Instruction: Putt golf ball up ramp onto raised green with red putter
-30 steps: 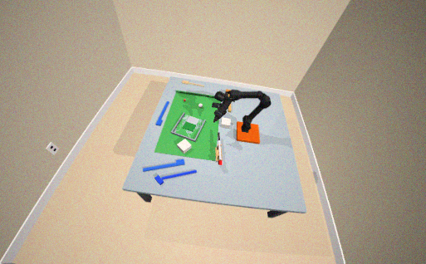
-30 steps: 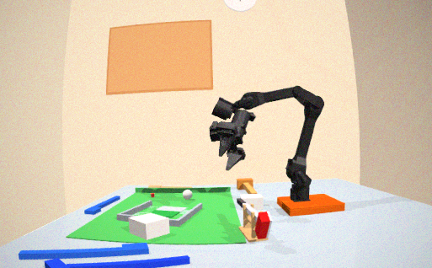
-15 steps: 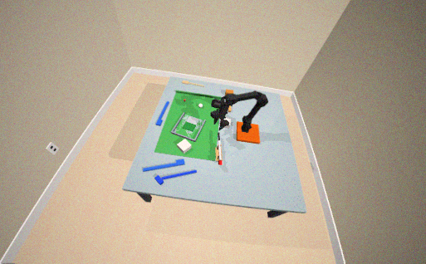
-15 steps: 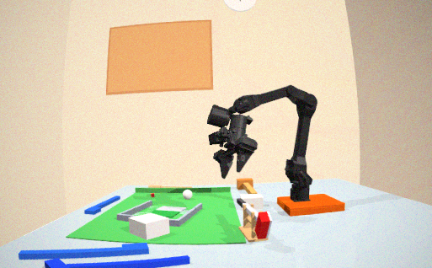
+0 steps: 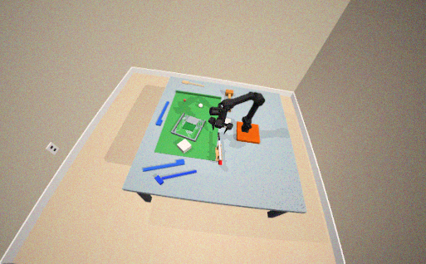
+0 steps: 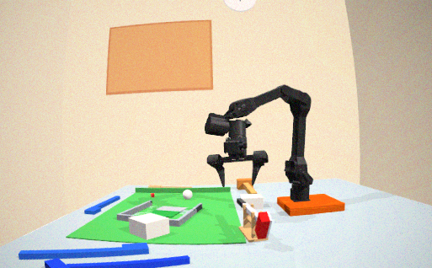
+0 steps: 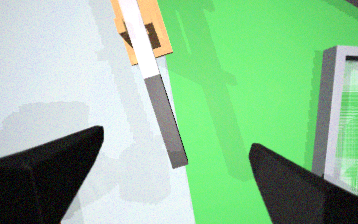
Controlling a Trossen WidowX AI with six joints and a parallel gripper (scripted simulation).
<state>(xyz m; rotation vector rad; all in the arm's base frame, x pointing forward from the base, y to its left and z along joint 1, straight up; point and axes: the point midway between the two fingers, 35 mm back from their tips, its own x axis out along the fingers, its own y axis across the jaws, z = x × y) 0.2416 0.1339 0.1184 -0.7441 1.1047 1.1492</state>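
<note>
Right now the red putter is 30 mm behind my gripper tip, 120 mm to the left of it and 60 mm below it. The rest, counted from my gripper tip: white golf ball (200 mm ahead, 360 mm to the right, 90 mm below); small wooden stand (30 mm behind, 140 mm to the left, 80 mm below); small red marker (370 mm ahead, 410 mm to the right, 100 mm below).
</note>
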